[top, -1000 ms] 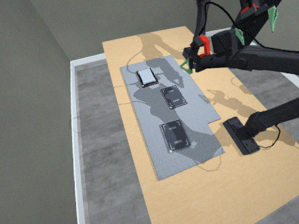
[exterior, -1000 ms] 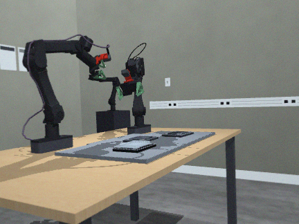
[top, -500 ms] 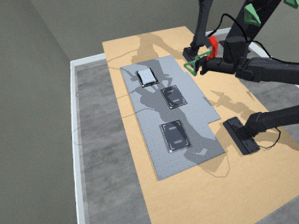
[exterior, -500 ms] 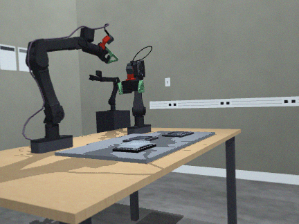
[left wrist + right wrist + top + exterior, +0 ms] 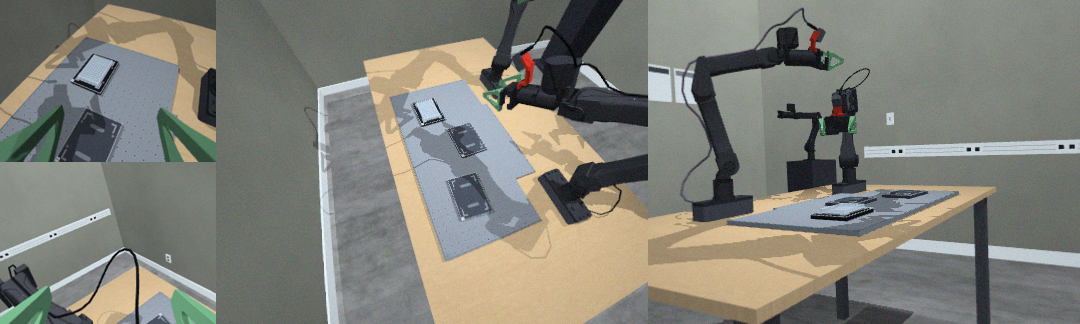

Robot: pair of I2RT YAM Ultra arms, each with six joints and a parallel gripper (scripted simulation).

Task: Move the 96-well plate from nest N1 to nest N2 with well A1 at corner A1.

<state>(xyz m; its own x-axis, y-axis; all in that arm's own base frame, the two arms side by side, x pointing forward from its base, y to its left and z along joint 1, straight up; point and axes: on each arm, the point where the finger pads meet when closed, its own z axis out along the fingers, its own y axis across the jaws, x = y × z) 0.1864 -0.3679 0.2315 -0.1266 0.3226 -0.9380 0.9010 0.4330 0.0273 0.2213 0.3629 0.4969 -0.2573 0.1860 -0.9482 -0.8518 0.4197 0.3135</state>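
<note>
My right hand is 22 cm short of the 96-well plate, 26 cm to the left of it and 52 cm above it. From my right hand the other things lie so: black nest (22 cm ahead, 26 cm to the right, 53 cm below).
</note>
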